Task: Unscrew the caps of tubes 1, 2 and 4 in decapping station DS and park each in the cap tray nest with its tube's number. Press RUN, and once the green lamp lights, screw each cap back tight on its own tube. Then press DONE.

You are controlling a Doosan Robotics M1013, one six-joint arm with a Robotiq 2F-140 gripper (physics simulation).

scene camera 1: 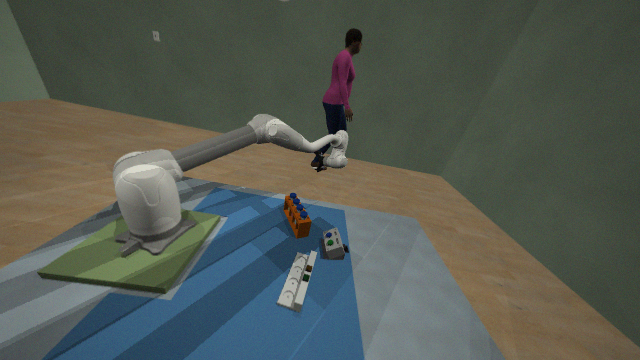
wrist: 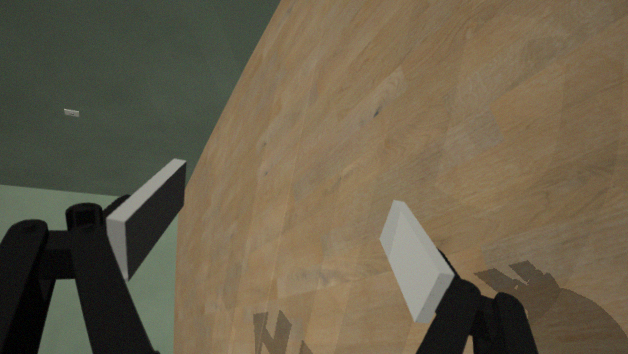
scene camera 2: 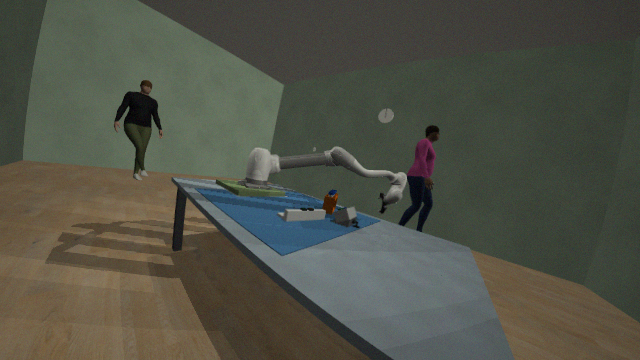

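Seen in the pictures: gripper, fingertip midpoint: (scene camera 1: 311,160) (wrist: 289,203) (scene camera 2: 378,204); arm's base at its link origin: (scene camera 1: 159,231) (scene camera 2: 255,186).
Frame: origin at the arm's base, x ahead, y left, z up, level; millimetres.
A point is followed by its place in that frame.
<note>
An orange rack (scene camera 1: 303,230) {x 527, y 227, z 20 mm} (scene camera 2: 329,204) {x 533, y 233, z 28 mm} stands on the blue mat, with a row of blue caps (scene camera 1: 303,214) {x 509, y 245, z 95 mm} (scene camera 2: 333,192) {x 515, y 263, z 96 mm} on top. Tube numbers are too small to read. A long white tray (scene camera 1: 286,301) {x 568, y -78, z -14 mm} (scene camera 2: 305,215) {x 620, y 7, z -2 mm} with round nests lies nearer scene camera 1; its raised strip bears a brown and a green square. No caps show in its nests. A small grey box (scene camera 1: 334,249) {x 684, y 157, z 38 mm} (scene camera 2: 346,216) {x 718, y 170, z 22 mm} with a blue and a green round spot stands beside the rack. My gripper (scene camera 1: 319,168) {x 322, y 1156, z -22 mm} (scene camera 2: 382,203) {x 322, y 1156, z -22 mm} (wrist: 289,203) {x 322, y 1156, z -22 mm} is open and empty, high beyond the rack, past the table's far edge.
The arm's base stands on a green board (scene camera 1: 90,265) {x -49, y -182, z 0 mm} (scene camera 2: 240,189) {x 159, y -150, z 1 mm} at one end of the table (scene camera 1: 410,280) {x 1033, y 189, z -29 mm} (scene camera 2: 400,280) {x 1079, y -6, z -29 mm}. A person in a pink top (scene camera 1: 341,75) (scene camera 2: 424,157) stands beyond the gripper. Another person in black (scene camera 2: 140,107) stands far behind the base.
</note>
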